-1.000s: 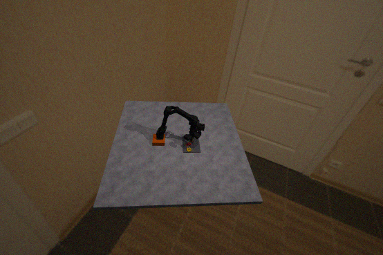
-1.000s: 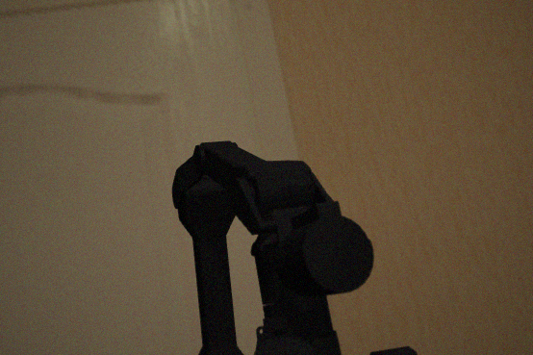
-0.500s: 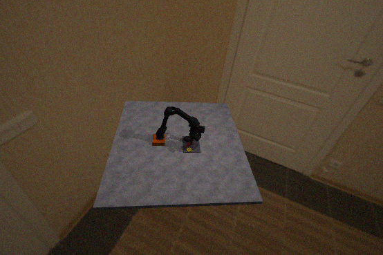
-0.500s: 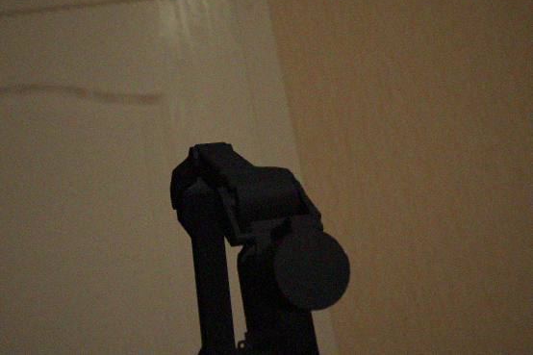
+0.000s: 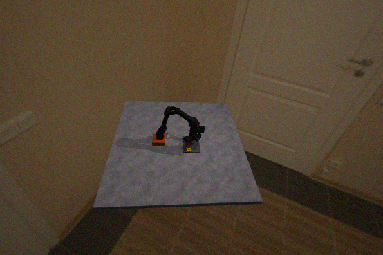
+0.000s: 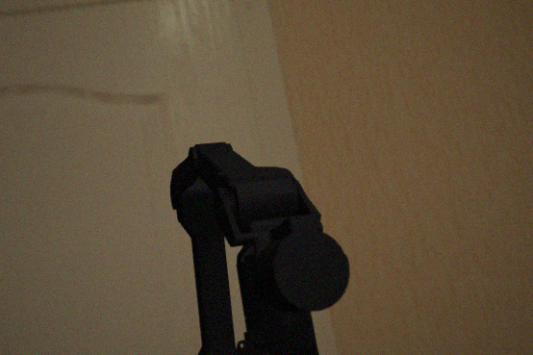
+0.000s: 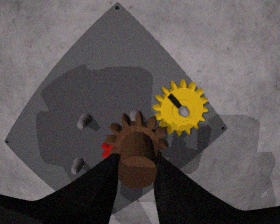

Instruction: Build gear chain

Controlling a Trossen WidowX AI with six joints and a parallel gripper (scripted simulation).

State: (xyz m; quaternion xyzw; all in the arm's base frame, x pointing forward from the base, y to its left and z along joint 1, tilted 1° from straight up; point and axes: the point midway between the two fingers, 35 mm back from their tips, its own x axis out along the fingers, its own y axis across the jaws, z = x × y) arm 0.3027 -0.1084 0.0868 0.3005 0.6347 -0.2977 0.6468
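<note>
Right now my gripper tip is 7 cm above the red gear, 3 cm to the right of it and 1 cm past it. From my gripper tip the other things lie so: brown gear: 1 cm below; red arrow: 8 cm below, 4 cm behind, 2 cm to the left.
</note>
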